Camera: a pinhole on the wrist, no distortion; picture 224 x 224 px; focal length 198.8 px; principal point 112.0 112.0 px. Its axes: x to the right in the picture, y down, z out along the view. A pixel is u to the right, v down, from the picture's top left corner.
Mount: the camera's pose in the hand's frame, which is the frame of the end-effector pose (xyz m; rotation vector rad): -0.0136 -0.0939 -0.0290 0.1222 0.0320 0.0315
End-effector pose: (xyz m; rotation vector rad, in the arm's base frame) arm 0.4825 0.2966 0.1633 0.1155 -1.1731 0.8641
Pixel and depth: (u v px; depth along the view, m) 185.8 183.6 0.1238
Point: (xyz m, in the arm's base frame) 0.4532 0.2231 0.2557
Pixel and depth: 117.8 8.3 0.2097
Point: 0.5044 0.0597 0.3136
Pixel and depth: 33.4 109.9 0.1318
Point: 0.4703 0.1352 0.1942
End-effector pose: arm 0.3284 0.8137 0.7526 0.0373 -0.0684 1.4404
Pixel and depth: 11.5 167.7 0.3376
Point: 0.3443 0.6125 1.0629
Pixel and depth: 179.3 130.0 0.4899
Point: 0.4416 0.9351 1.2221
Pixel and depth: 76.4 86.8 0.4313
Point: 0.5105 0.6872 1.1441
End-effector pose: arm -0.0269 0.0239 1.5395 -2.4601 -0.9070 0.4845
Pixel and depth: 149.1 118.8 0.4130
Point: -0.2161 0.2775 1.2815
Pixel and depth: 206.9 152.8 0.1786
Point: -0.0817 0.1727 1.4442
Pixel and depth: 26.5 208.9 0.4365
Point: -0.3417 -0.0121 1.1791
